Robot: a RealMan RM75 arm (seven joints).
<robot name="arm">
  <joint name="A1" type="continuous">
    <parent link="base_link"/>
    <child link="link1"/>
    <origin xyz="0 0 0.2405"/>
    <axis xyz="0 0 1"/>
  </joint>
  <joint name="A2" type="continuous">
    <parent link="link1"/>
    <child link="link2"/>
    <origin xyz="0 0 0" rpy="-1.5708 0 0"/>
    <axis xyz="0 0 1"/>
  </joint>
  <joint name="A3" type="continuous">
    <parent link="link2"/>
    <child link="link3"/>
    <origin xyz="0 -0.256 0" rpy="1.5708 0 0"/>
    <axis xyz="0 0 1"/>
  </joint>
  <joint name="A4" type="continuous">
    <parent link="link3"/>
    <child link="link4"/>
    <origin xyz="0 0 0" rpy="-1.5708 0 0"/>
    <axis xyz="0 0 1"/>
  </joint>
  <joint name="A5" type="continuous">
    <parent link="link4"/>
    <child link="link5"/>
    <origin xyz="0 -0.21 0" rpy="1.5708 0 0"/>
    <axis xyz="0 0 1"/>
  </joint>
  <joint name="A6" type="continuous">
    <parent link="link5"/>
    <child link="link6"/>
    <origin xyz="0 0 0" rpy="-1.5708 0 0"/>
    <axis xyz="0 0 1"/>
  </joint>
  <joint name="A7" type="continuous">
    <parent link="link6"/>
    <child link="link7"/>
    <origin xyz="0 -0.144 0" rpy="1.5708 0 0"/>
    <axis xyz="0 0 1"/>
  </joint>
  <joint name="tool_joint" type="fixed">
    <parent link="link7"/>
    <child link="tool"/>
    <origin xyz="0 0 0"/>
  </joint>
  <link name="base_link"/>
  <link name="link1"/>
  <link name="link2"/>
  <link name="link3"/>
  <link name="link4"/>
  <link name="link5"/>
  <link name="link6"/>
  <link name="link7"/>
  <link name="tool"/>
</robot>
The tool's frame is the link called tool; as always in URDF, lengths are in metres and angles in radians. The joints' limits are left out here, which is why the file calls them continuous.
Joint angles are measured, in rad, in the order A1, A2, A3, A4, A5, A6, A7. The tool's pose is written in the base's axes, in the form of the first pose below.
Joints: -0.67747, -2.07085, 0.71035, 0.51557, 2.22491, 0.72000, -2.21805
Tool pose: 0.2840 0.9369 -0.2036 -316.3; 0.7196 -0.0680 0.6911 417.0; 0.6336 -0.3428 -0.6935 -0.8; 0 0 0 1
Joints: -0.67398, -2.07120, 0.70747, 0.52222, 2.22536, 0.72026, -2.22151
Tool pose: 0.2808 0.9376 -0.2050 -317.2; 0.7162 -0.0625 0.6951 417.0; 0.6389 -0.3420 -0.6891 1.0; 0 0 0 1
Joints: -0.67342, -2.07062, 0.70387, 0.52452, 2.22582, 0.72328, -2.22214
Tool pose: 0.2790 0.9384 -0.2038 -317.3; 0.7151 -0.0614 0.6963 417.1; 0.6409 -0.3400 -0.6882 2.0; 0 0 0 1
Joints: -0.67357, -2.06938, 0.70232, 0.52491, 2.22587, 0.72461, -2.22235
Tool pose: 0.2786 0.9386 -0.2035 -317.4; 0.7144 -0.0609 0.6971 417.3; 0.6419 -0.3396 -0.6875 2.7; 0 0 0 1
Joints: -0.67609, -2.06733, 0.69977, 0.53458, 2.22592, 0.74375, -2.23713
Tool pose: 0.2699 0.9438 -0.1906 -314.2; 0.7153 -0.0640 0.6959 418.6; 0.6446 -0.3241 -0.6924 4.7; 0 0 0 1
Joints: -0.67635, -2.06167, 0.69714, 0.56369, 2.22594, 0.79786, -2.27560
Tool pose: 0.2481 0.9556 -0.1593 -307.6; 0.7207 -0.0721 0.6895 420.2; 0.6474 -0.2858 -0.7065 10.3; 0 0 0 1
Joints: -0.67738, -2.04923, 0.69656, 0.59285, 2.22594, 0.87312, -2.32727
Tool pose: 0.2177 0.9685 -0.1206 -300.0; 0.7361 -0.0818 0.6719 420.7; 0.6409 -0.2350 -0.7308 17.1; 0 0 0 1
